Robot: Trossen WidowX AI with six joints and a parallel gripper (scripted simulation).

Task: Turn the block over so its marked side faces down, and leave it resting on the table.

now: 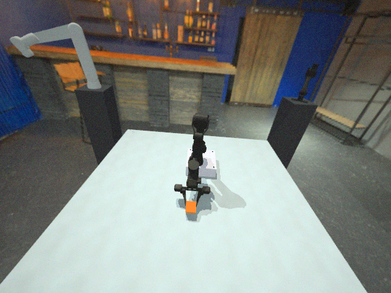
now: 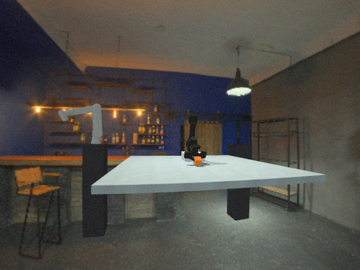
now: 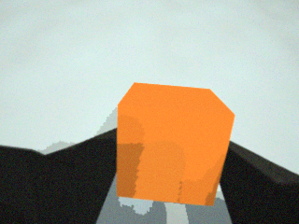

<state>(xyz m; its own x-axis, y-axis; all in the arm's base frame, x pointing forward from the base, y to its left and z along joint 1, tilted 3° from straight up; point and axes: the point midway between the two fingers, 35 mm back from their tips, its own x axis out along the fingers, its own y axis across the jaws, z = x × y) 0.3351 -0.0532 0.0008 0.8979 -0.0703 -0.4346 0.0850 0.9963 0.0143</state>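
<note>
The orange block is 10 mm below my gripper tip.
</note>
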